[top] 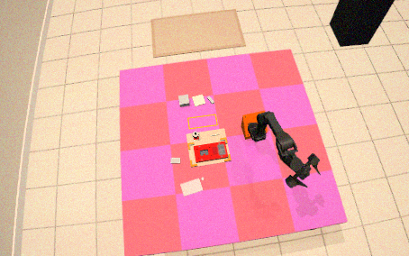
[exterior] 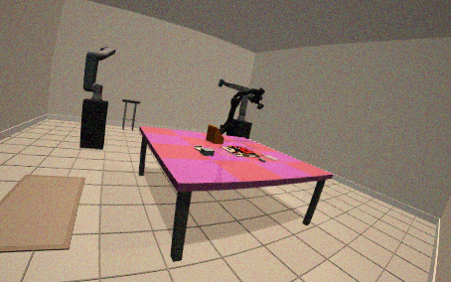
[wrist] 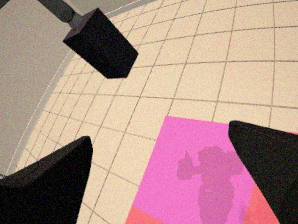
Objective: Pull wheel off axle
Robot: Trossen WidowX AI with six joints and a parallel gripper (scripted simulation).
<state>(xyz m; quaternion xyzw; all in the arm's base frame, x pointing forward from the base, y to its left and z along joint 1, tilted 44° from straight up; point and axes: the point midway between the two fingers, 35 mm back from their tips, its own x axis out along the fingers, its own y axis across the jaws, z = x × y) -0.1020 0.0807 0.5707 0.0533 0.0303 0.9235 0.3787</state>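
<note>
My gripper tip is now 510 mm short of the grey wheel, 500 mm to the left of it and 370 mm above it.
</note>
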